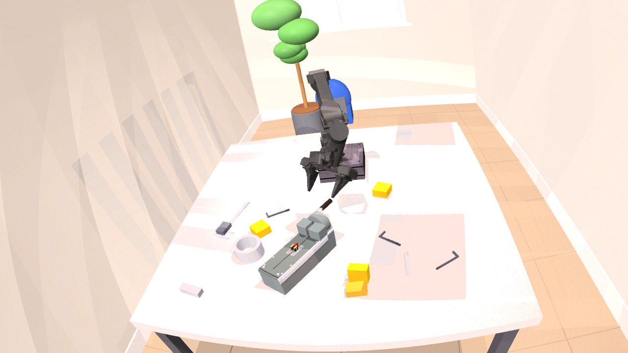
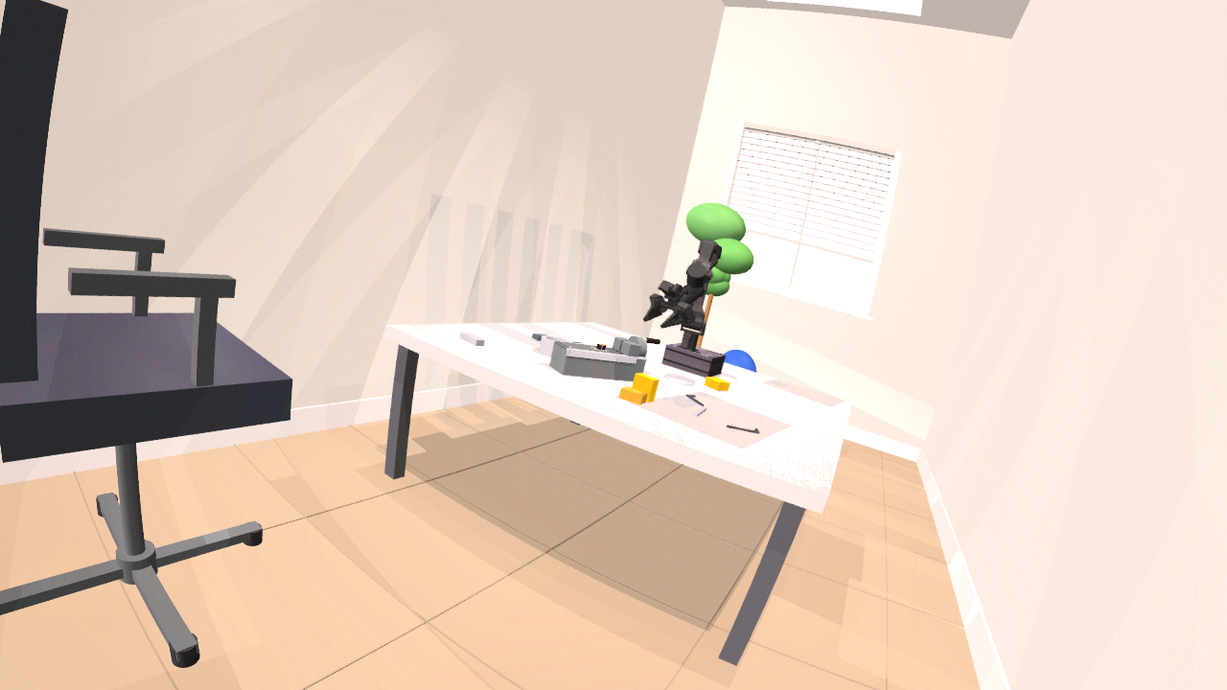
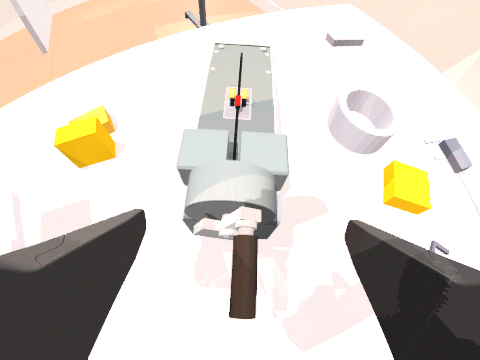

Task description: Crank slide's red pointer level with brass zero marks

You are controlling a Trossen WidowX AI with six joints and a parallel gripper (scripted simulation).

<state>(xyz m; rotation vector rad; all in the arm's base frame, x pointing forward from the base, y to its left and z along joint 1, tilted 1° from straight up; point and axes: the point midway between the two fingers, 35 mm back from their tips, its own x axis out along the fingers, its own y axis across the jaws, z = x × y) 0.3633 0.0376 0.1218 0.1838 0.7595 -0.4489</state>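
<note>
My gripper tip is now 5 cm above the brown crank handle, 2 cm past it and 1 cm to the right of it. The rest, counted from my gripper tip: red pointer: 14 cm ahead, 9 cm below, 6 cm to the right.
</note>
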